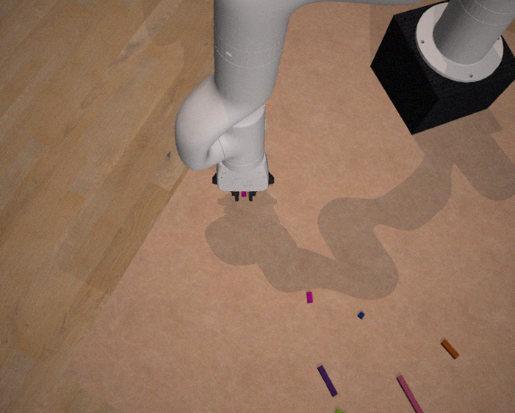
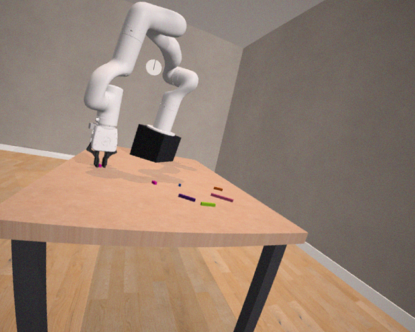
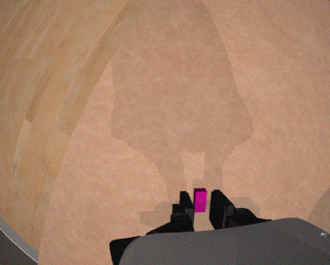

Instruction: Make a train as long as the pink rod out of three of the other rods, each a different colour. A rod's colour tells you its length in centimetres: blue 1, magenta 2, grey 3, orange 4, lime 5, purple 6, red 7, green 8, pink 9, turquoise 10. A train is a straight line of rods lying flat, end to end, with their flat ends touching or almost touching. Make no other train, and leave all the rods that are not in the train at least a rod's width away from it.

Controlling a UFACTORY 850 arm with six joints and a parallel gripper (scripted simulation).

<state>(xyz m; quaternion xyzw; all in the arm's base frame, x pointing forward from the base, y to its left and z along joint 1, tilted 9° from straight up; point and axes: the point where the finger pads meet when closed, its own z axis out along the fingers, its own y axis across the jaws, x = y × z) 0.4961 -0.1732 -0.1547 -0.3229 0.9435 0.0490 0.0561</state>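
The blue rod is 340 mm to the left of my hand, 60 mm ahead of it and 20 mm below it. Round my hand: lime rod (430 mm to the left, 240 mm ahead, 20 mm below); purple rod (360 mm to the left, 210 mm ahead, 20 mm below); orange rod (520 mm to the left, 20 mm below, 20 mm ahead).
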